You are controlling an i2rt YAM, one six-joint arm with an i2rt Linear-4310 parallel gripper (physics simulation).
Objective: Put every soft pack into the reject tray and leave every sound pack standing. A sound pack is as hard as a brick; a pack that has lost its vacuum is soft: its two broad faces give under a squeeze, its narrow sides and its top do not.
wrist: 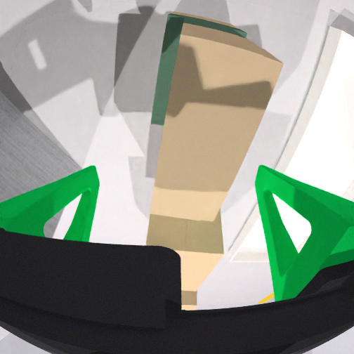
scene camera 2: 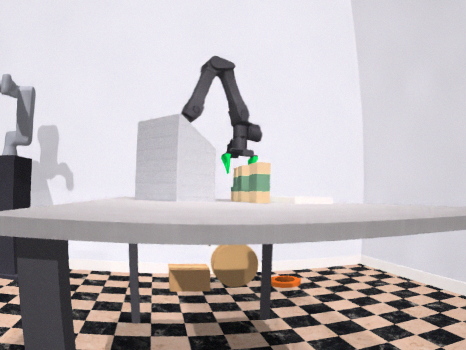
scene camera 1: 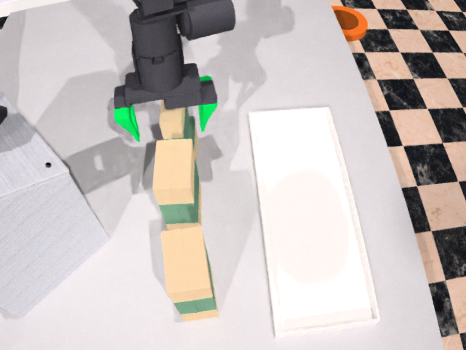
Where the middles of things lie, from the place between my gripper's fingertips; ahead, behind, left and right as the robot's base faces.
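The white reject tray (scene camera 1: 319, 277) is here, and my hand is 210 mm short of it, 60 mm to the left of it and 100 mm above it.
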